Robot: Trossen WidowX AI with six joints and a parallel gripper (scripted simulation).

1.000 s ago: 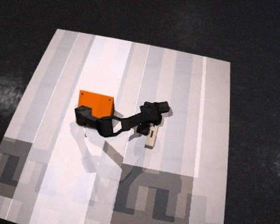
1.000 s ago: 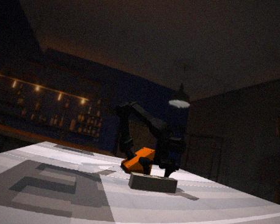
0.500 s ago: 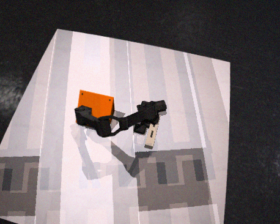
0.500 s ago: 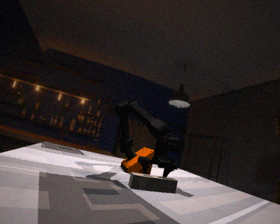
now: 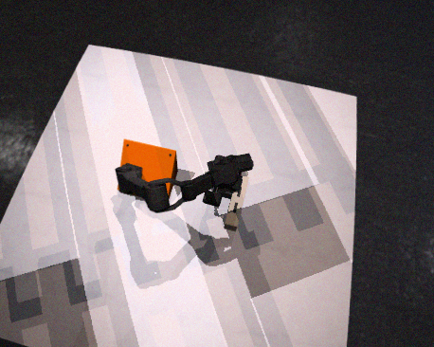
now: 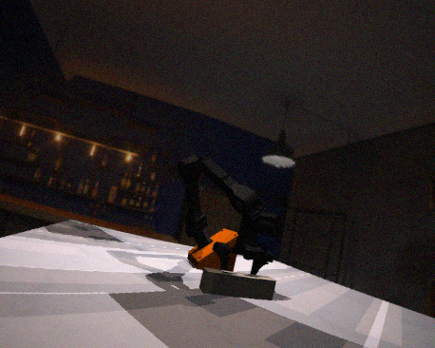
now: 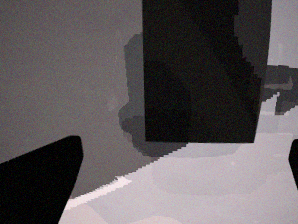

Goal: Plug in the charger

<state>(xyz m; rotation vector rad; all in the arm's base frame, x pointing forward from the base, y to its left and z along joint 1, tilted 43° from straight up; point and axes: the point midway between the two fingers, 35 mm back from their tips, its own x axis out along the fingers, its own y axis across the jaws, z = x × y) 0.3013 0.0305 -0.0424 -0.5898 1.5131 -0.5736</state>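
My gripper tip is now 6 cm short of the black two-prong charger and 1 cm below it.
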